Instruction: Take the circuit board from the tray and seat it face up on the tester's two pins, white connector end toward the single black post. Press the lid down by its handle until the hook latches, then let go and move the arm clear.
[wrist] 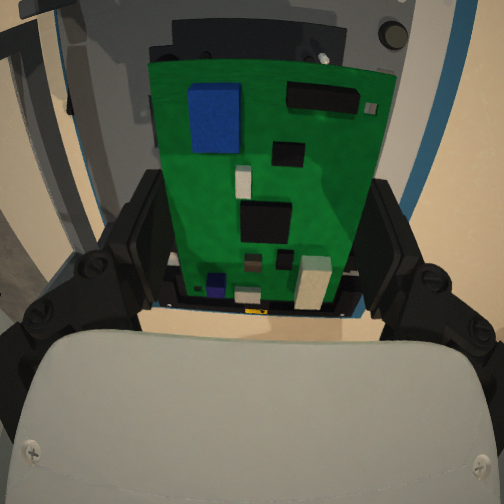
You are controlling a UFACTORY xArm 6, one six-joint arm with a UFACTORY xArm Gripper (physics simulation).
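Note:
The green circuit board point(265, 175) fills the middle of the wrist view, face up, with a blue block point(215, 117), a long black header point(322, 97) and several black chips on it. Its white connector point(312, 282) is at the end nearest the camera. My gripper point(265, 240) is shut on the board, one black finger against each long edge. The board hangs over the tester's grey plate point(125, 100). A silver pin point(324, 58) shows just past the board's far edge. A second pin is not visible.
A black block point(260, 37) sits on the tester beyond the board. A round dark post point(393, 35) stands at the top right. A blue rim point(440, 110) edges the grey plate. Dark grey bars point(30, 100) run down the left side.

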